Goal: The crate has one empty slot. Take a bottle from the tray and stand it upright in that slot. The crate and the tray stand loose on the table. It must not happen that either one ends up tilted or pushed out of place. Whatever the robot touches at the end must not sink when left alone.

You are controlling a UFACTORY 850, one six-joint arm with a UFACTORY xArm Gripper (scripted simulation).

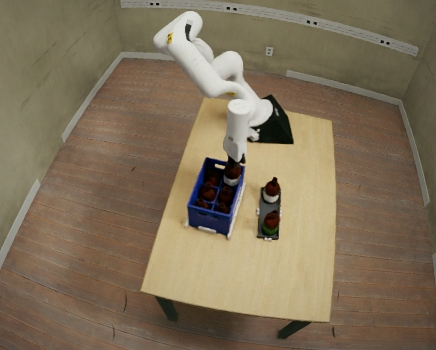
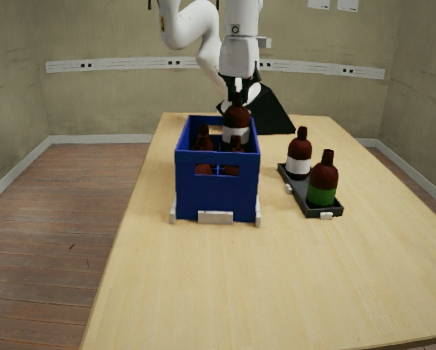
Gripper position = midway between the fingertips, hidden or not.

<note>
In view: the gripper (image 2: 237, 102), a blue crate (image 2: 194, 192) and a dark tray (image 2: 299, 193).
</note>
